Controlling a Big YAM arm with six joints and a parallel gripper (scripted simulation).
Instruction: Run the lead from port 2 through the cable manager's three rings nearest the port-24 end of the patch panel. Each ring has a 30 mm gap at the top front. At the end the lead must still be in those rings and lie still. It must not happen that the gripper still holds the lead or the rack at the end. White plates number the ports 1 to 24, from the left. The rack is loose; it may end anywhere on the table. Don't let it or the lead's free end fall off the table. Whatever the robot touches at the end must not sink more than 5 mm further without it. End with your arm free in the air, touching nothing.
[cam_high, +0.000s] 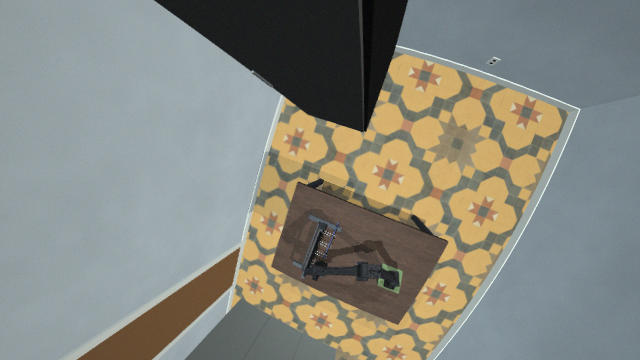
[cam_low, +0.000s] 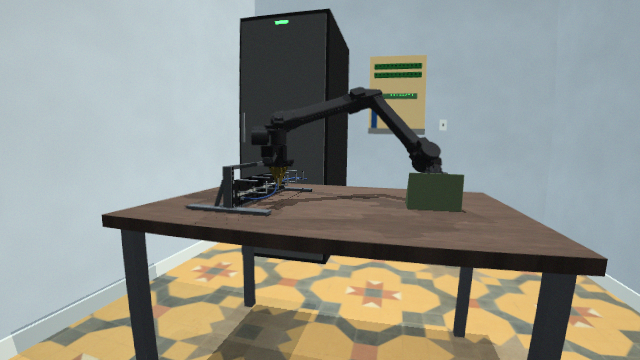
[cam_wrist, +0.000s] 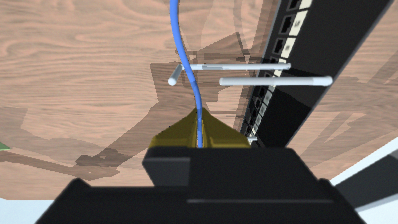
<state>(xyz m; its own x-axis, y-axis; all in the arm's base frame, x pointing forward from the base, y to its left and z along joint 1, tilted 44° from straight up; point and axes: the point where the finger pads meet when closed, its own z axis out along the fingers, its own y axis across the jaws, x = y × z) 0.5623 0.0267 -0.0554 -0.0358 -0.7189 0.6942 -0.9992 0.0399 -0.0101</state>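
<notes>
My gripper is now 100 mm short of the rack and 50 mm to the left of it.
</notes>
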